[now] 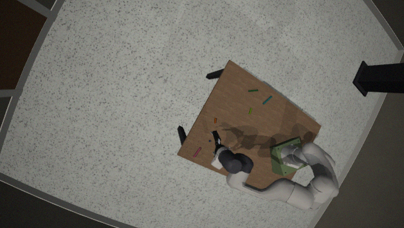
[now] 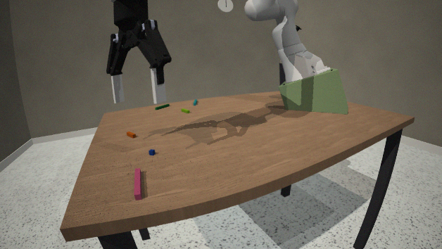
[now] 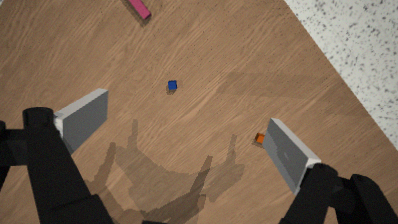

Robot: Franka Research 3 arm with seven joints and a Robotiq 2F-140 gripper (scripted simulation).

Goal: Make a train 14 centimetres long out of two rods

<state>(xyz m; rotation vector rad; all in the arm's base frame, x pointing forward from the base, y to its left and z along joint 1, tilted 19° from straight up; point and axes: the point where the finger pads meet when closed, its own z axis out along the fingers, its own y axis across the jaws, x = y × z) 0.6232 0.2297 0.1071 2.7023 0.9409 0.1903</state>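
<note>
Now: hand 20 mm short of the pink rod, 150 mm to the right of it and 120 mm above it. Also, from my hand: lime rod (190 mm behind, 340 mm to the right, 120 mm below); orange rod (30 mm ahead, 130 mm to the right, 120 mm below); blue rod (20 mm behind, 20 mm to the left, 120 mm below).
</note>
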